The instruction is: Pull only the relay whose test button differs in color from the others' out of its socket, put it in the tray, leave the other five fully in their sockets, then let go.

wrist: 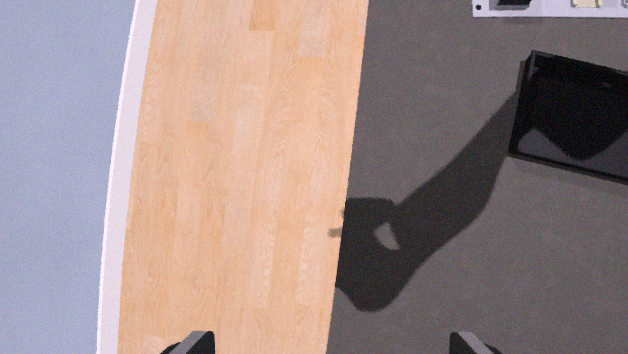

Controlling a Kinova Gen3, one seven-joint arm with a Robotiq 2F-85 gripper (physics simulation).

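Places are measured from the arm's base along level axes (x ahead, y left, z up), in millimetres.
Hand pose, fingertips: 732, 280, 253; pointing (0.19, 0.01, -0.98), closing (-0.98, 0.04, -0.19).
Each offset is from my fingertips to the centre of the thing, as dx, dy, dz. "spot": to the spot under its first point. Level surfaces: height alone.
My gripper [332, 341] is open, with its two fingertips wide apart at the bottom edge of the wrist view and nothing between them. It hangs high above the table, left of and below the tray in the view. The black tray {spot: -153, -146, -359} [514, 107] is at the right, cut off by the frame edge. The part of its floor that shows holds no relay. A white panel {spot: -200, -260, -357} [545, 11] shows at the top right corner, cut off by the frame, with a black part {spot: -159, -267, -340} [513, 2] and a cream part {spot: -252, -267, -356} [587, 3] on it. Relay test buttons cannot be made out.
A dark grey mat {dz -360} [430, 100] lies under the tray and panel. A wooden table top [240, 175] runs down the left of it, with a pale edge [120, 175] and a blue-grey floor [50, 175] beyond. The arm's shadow [440, 200] falls across the mat and into the tray.
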